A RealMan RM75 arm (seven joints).
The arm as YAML. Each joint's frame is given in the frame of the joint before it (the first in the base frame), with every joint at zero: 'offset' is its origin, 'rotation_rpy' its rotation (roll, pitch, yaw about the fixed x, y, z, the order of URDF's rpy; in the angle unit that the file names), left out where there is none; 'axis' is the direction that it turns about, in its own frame. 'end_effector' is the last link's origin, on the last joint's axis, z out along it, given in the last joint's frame.
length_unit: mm
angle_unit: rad
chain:
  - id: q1
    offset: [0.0, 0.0, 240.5]
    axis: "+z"
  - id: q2
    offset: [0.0, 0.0, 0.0]
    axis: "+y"
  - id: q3
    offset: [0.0, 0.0, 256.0]
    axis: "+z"
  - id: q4
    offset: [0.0, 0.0, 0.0]
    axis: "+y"
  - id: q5
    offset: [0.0, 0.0, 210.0]
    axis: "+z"
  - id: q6
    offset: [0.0, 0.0, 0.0]
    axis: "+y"
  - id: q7
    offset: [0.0, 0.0, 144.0]
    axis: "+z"
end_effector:
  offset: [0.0, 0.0, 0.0]
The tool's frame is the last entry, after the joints.
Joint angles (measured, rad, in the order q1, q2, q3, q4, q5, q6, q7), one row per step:
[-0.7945, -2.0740, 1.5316, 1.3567, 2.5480, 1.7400, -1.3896]
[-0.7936, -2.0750, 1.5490, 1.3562, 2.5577, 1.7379, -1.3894]
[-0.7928, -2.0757, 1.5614, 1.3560, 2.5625, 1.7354, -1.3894]
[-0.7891, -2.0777, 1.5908, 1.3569, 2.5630, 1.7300, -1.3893]
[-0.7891, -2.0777, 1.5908, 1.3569, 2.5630, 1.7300, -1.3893]
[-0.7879, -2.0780, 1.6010, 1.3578, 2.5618, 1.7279, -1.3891]
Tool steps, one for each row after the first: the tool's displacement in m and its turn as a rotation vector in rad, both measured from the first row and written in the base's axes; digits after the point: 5 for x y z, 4 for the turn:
[-0.00105, -0.00117, -0.00221, -0.0048, 0.0173, -0.0089]
[-0.00155, -0.00207, -0.00393, -0.0085, 0.0272, -0.0156]
[-0.00198, -0.00538, -0.00870, -0.0236, 0.0412, -0.0298]
[-0.00198, -0.00538, -0.00870, -0.0236, 0.0412, -0.0298]
[-0.00192, -0.00655, -0.01028, -0.0291, 0.0448, -0.0354]

